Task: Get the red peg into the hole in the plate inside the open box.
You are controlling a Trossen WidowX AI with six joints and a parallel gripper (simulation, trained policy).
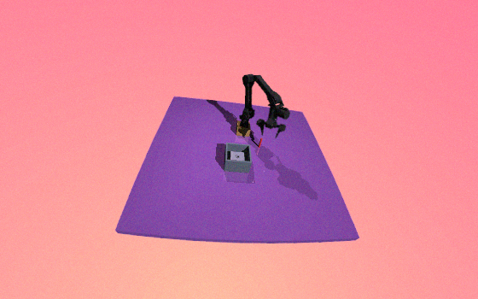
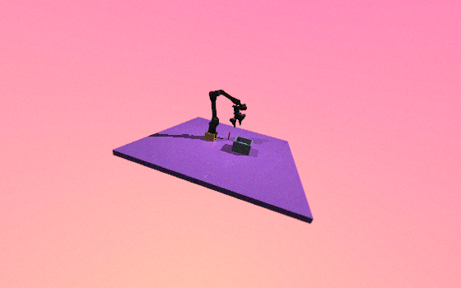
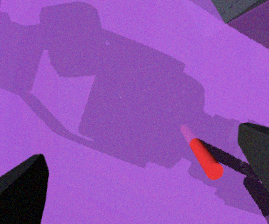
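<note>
Right now my gripper tip is 6 cm past the red peg, 4 cm to the left of it and 11 cm above it. Round my gripper tip: grey box: 15 cm ahead, 17 cm to the right, 13 cm below; plate: 15 cm ahead, 17 cm to the right, 11 cm below.
</note>
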